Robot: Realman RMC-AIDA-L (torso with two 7-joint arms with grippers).
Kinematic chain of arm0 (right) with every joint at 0, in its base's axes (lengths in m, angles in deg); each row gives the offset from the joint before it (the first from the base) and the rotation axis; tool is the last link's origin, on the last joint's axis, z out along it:
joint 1: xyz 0 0 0.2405 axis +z
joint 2: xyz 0 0 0 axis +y
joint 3: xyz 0 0 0.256 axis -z
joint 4: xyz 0 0 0 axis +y
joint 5: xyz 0 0 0.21 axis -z
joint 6: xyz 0 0 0 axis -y
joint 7: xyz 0 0 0.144 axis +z
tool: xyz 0 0 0
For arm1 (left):
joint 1: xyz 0 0 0.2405 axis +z
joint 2: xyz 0 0 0 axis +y
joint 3: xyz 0 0 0.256 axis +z
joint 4: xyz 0 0 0 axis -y
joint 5: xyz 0 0 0.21 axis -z
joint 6: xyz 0 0 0 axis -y
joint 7: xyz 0 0 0.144 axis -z
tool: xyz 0 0 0
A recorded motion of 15 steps. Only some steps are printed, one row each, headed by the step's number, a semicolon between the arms.
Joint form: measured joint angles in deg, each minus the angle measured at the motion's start. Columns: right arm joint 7, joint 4, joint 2, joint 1, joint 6, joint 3, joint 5; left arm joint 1, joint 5, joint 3, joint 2, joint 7, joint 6, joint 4.
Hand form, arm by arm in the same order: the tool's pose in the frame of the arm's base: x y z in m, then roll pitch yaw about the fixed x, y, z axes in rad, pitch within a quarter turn. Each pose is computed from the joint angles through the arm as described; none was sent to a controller.
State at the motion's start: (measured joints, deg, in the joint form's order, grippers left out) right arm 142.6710 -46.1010 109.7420 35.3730 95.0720 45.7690 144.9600; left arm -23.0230 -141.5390 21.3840 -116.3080 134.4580 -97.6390 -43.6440
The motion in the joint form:
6: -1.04 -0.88 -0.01 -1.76 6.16 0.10 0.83; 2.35 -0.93 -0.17 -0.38 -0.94 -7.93 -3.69
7: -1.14 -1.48 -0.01 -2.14 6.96 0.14 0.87; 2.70 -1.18 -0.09 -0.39 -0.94 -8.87 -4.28
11: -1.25 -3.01 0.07 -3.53 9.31 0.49 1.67; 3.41 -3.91 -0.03 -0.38 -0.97 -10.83 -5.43
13: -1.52 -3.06 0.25 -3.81 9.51 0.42 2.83; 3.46 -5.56 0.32 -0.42 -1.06 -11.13 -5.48
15: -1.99 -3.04 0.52 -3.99 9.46 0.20 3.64; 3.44 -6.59 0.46 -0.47 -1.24 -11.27 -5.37
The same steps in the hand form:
6: 0.3075 0.3168 0.0646 -2.9722 -0.0589 -1.3566; -0.3516 0.2368 0.0526 2.9757 -0.2487 1.6173
7: 0.3080 0.3142 0.0661 -2.9742 -0.0660 -1.3566; -0.3517 0.2334 0.0540 2.9758 -0.2385 1.6161
11: 0.3121 0.3034 0.0692 -2.9726 -0.0990 -1.3701; -0.3552 0.2227 0.0558 2.9981 -0.1900 1.6230
13: 0.3153 0.3001 0.0686 -2.9620 -0.1133 -1.3775; -0.3570 0.2190 0.0543 3.0144 -0.1609 1.6249
15: 0.3174 0.2979 0.0673 -2.9571 -0.1204 -1.3783; -0.3579 0.2169 0.0530 3.0227 -0.1433 1.6252

